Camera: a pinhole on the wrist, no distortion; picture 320 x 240 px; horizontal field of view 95.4 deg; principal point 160.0 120.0 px. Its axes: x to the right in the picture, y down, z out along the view. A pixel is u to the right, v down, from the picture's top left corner.
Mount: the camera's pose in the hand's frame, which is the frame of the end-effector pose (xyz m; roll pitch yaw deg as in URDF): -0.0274 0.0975 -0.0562 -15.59 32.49 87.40
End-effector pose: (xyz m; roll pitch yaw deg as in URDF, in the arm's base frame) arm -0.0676 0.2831 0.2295 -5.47 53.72 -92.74
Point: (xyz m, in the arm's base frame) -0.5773 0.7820 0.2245
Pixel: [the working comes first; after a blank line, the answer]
In the camera's frame: -0.3048 0.3864 -0.5588

behind the camera
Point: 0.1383 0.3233 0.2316
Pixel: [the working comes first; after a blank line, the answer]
In the camera's frame: 0.0720 -0.0155 0.0885

278.5 94.4
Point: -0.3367 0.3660 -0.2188
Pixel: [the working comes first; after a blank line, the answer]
In the camera's frame: -0.1160 -0.2368 -0.4997

behind the camera
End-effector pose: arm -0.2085 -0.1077 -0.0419 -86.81 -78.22 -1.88
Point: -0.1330 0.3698 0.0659
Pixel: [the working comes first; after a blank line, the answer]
In the camera's frame: -0.3098 -0.2580 0.3794

41.1 21.0
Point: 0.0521 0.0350 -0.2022
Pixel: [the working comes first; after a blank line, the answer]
In the camera's frame: 0.0574 0.0120 0.2768

190.2 126.3
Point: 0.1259 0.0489 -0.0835
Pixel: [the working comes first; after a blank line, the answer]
In the camera's frame: 0.0958 -0.1230 0.2814

209.6 56.4
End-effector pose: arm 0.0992 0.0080 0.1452 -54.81 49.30 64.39
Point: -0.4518 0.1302 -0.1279
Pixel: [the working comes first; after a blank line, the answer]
In the camera's frame: 0.1937 -0.2696 0.4798

218.8 38.2
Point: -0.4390 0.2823 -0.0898
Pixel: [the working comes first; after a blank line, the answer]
In the camera's frame: 0.0659 -0.3513 0.5214

178.4 21.9
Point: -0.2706 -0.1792 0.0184
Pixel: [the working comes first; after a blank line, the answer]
In the camera's frame: 0.2272 0.0397 0.2491

292.8 143.2
